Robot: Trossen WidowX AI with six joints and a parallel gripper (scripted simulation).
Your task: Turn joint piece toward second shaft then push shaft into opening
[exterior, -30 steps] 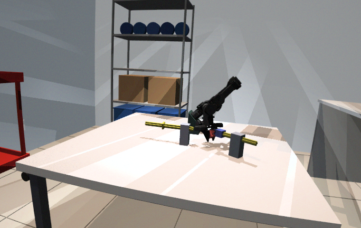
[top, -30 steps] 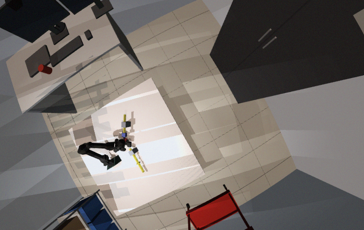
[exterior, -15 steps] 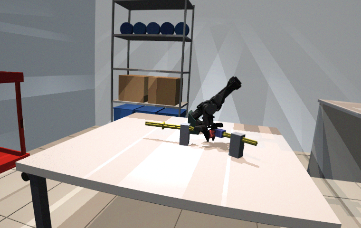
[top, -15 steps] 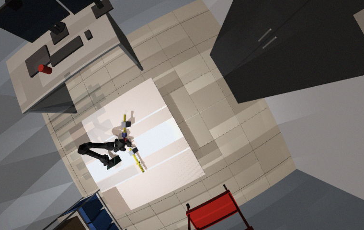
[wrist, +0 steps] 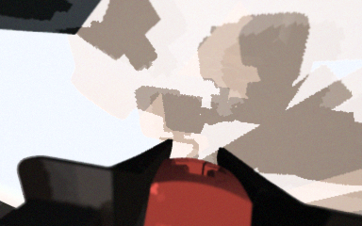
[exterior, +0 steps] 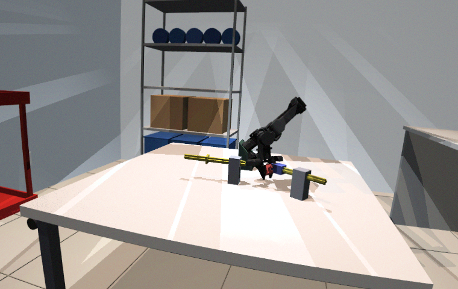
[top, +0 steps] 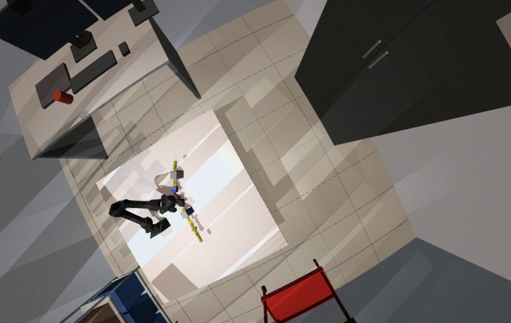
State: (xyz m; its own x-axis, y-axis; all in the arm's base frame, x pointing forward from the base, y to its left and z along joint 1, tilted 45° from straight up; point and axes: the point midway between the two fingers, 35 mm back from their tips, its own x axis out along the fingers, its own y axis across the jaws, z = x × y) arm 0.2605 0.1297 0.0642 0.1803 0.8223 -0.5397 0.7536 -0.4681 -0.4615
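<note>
Right now my gripper tip is 50 mm below the red joint piece.
</note>
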